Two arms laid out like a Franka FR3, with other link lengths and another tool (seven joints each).
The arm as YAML. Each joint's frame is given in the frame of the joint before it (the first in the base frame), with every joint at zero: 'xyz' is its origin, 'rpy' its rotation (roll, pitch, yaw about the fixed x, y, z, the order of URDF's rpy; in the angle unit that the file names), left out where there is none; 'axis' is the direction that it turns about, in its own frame. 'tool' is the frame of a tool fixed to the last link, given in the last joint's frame.
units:
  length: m
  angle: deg
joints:
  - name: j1
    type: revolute
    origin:
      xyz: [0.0, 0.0, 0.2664]
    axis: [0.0, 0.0, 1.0]
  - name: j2
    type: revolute
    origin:
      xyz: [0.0, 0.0, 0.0]
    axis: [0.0, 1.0, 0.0]
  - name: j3
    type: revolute
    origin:
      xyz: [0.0, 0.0, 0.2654]
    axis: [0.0, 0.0, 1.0]
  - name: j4
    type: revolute
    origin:
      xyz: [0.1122, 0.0, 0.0]
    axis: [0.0, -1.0, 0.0]
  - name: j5
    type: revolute
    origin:
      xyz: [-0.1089, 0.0, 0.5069]
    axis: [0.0, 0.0, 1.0]
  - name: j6
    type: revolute
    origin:
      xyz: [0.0, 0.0, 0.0]
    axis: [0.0, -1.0, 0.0]
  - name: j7
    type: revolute
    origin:
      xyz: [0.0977, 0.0, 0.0]
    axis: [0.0, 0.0, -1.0]
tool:
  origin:
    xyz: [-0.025, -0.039, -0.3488]
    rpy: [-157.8, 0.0, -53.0]
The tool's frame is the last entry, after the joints.
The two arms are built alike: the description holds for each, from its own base.
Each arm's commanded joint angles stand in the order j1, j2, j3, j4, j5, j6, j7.
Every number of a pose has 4 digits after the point. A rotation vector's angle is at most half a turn.
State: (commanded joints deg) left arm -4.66 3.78 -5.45 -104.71 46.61 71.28 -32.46; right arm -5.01 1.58 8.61 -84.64 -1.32 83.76 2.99
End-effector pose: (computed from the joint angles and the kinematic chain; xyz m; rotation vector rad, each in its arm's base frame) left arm 0.5688 0.1329 0.2037 -1.8099 0.6932 0.6641; right arm 0.6752 -0.0037 0.3202 -2.5322 1.2513 -0.2051
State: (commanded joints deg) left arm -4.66 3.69 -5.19 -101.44 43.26 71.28 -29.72; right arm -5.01 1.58 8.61 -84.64 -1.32 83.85 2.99
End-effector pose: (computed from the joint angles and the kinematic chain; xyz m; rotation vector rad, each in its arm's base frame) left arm 0.5774 0.1164 0.2171 -1.8863 0.7258 0.6285; right arm 0.6758 -0.0036 0.3202 -2.5315 1.2507 -0.2070
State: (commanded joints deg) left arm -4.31 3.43 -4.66 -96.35 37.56 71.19 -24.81; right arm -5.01 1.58 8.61 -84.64 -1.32 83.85 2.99
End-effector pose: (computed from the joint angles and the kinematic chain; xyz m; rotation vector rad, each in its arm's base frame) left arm 0.5887 0.0922 0.2409 -2.0099 0.7916 0.5630; right arm 0.6758 -0.0036 0.3202 -2.5315 1.2507 -0.2070
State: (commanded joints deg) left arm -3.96 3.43 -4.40 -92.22 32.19 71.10 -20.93; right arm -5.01 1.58 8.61 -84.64 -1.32 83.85 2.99
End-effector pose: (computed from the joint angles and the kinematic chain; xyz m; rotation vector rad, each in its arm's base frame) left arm 0.5975 0.0665 0.2593 -2.1127 0.8597 0.4936; right arm 0.6758 -0.0036 0.3202 -2.5315 1.2507 -0.2070
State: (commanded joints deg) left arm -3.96 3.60 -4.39 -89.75 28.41 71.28 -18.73; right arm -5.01 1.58 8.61 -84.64 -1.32 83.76 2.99
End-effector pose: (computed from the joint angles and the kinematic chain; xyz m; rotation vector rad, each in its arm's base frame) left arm 0.6042 0.0437 0.2687 -2.1752 0.9142 0.4369; right arm 0.6752 -0.0037 0.3202 -2.5322 1.2513 -0.2051
